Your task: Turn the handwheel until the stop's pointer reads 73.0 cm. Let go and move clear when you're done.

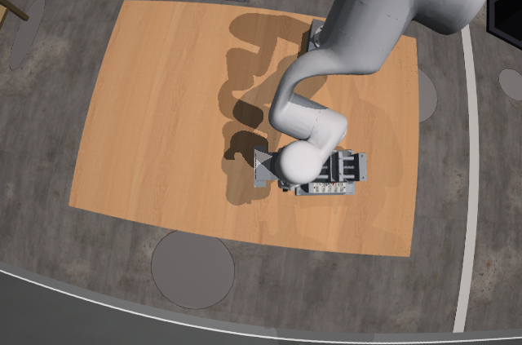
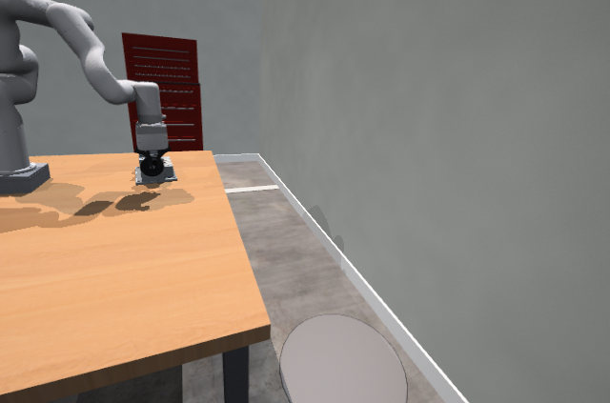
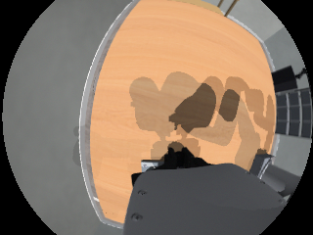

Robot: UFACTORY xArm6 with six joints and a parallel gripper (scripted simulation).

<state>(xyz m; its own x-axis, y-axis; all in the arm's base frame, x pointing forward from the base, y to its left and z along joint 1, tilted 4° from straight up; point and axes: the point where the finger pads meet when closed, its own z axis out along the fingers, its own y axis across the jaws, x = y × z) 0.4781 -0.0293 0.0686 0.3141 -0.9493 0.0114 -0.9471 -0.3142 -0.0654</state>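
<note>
Now: hand 1 cm past the black handwheel, 2 cm to the right of it and 1 cm above it. From my hand the other things lie so: stop (5 cm behind, 15 cm to the left, 1 cm below).
</note>
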